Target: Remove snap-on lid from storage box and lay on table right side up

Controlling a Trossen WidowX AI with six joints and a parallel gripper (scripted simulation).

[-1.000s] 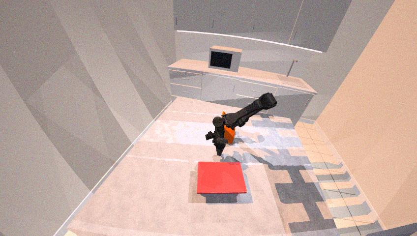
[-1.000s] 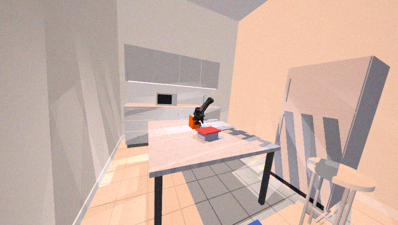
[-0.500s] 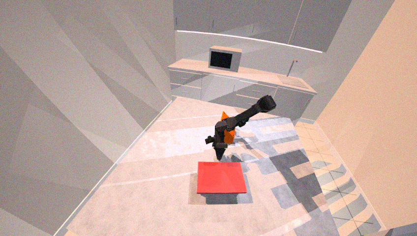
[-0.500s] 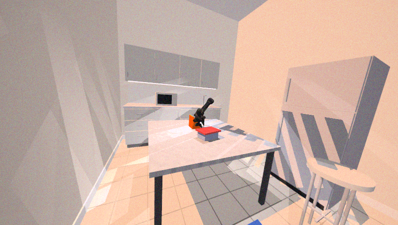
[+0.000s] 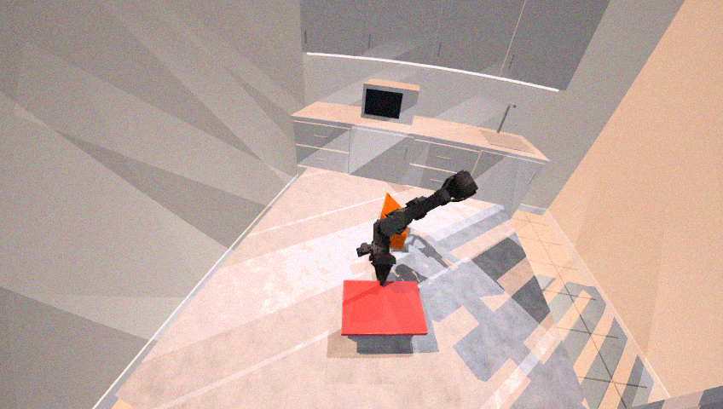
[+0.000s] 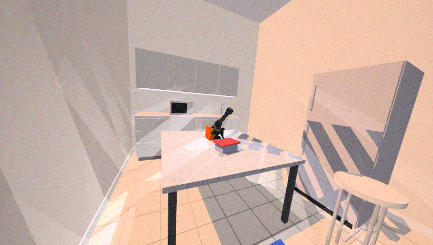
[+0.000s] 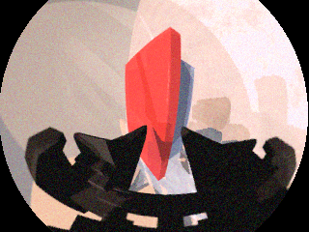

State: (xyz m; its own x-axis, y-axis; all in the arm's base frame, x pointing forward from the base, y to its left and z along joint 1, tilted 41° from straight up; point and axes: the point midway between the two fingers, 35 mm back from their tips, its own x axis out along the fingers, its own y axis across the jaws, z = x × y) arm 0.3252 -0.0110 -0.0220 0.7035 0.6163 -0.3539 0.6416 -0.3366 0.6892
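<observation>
Now: gripper tip 70 mm short of the red lid and 20 mm to the right of it. Also, from my gripper tip: storage box: 70 mm ahead, 40 mm below, 20 mm to the left.
</observation>
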